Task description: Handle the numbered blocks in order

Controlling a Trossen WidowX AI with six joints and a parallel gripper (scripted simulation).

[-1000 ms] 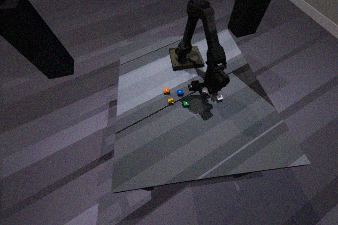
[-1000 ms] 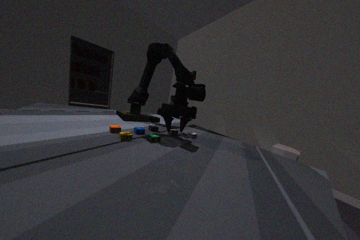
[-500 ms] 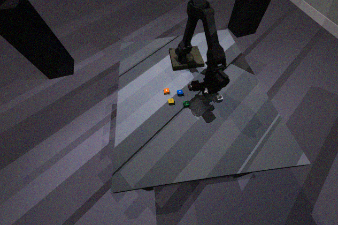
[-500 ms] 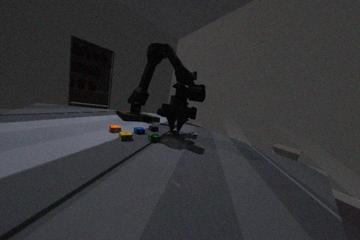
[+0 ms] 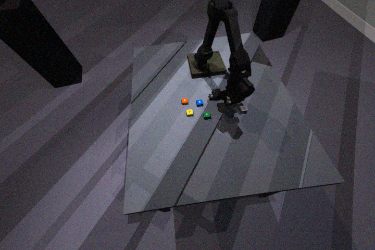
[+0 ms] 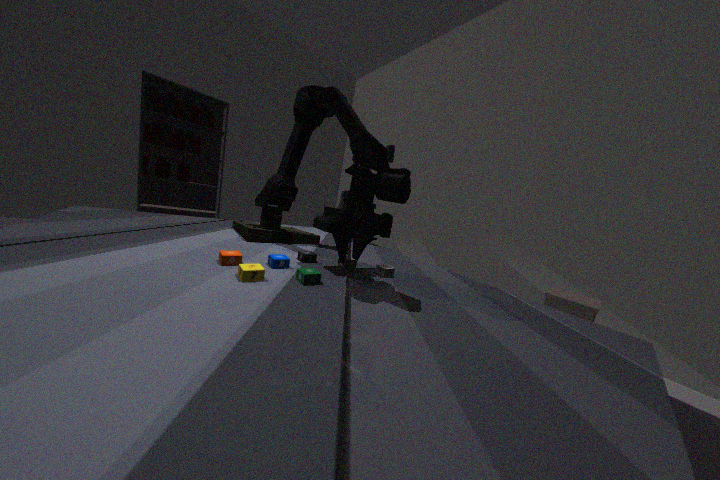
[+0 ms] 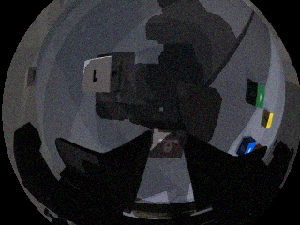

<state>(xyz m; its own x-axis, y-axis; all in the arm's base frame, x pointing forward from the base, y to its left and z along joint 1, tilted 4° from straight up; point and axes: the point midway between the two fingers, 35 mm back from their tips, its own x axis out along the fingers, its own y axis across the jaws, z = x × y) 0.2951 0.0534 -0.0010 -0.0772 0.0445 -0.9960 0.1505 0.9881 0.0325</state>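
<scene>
Right now the yellow block is 22 cm to the right of my gripper tip. Also, from my gripper tip: grey block right at my gripper tip; then dark block 7 cm behind, 7 cm to the right; then white block 6 cm ahead, 6 cm to the left.
</scene>
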